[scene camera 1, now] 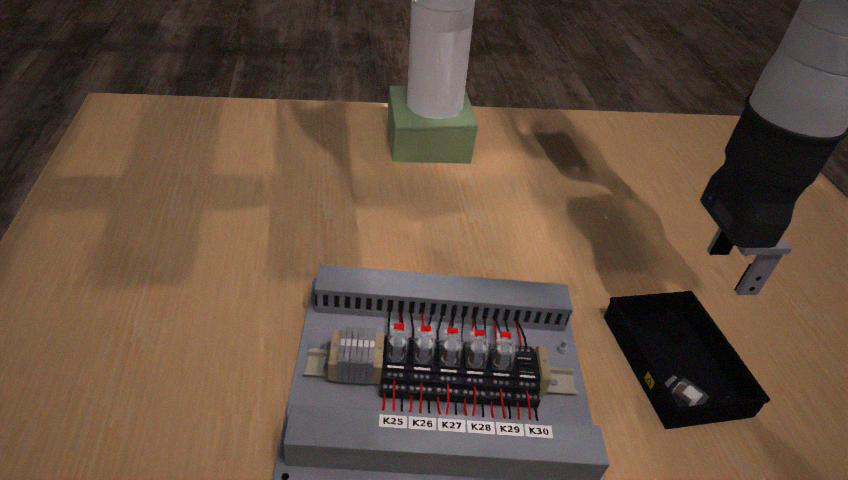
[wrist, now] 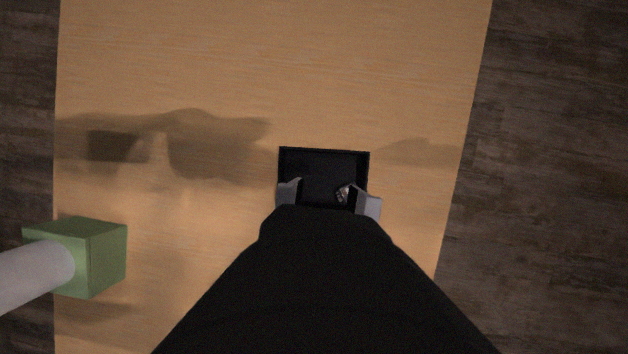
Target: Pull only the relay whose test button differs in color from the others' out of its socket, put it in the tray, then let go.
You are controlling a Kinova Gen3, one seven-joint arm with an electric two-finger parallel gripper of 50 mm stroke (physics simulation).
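Places are measured from the arm's base along level axes (x left, y back, z up), in centimetres.
Pixels of known places: gripper, between the fingertips: (scene camera 1: 731, 271) (wrist: 325, 191); arm's base, origin of its link: (scene camera 1: 435, 103) (wrist: 53, 261).
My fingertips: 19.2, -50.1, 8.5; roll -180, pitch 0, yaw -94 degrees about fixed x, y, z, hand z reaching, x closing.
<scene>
For each thing: its middle in the pictures, then the offset to it from my fingertips, as dx, dy, dz. "spot": a spot on its surface instead.
- clear relay, middle of its body: (scene camera 1: 683, 395) (wrist: 347, 192) -2.2, -4.8, -14.1
- black tray, a spot on its surface: (scene camera 1: 684, 339) spot: +3.1, +3.5, -15.1
- socket, a spot on its surface: (scene camera 1: 524, 359) spot: -19.3, +0.7, -12.2
- grey panel, middle of its body: (scene camera 1: 442, 373) -27.9, +1.8, -14.9
- upper duct, middle of its body: (scene camera 1: 443, 298) -25.9, +11.4, -13.2
- lower duct, middle of its body: (scene camera 1: 445, 445) -29.9, -7.7, -13.2
A clear relay (scene camera 1: 688, 392) (wrist: 342, 193) lies tipped over inside the black tray (scene camera 1: 684, 339) (wrist: 322, 162), near its front end in the scene view; its button colour cannot be made out. Several clear relays (scene camera 1: 450, 350) with red buttons stand in the sockets above labels K25 to K29. The socket (scene camera 1: 524, 359) above K30 holds no relay. My gripper (scene camera 1: 733, 272) (wrist: 325, 191) is open and empty, raised well above the tray, apart from the relay.
The grey panel (scene camera 1: 357, 398) with upper duct (scene camera 1: 443, 288) and lower duct (scene camera 1: 443, 443) stands left of the tray. Terminal blocks (scene camera 1: 357, 356) sit left of the relays. A green block (scene camera 1: 431, 142) (wrist: 107, 262) bears a pale column (scene camera 1: 439, 65) (wrist: 32, 272) at the back.
</scene>
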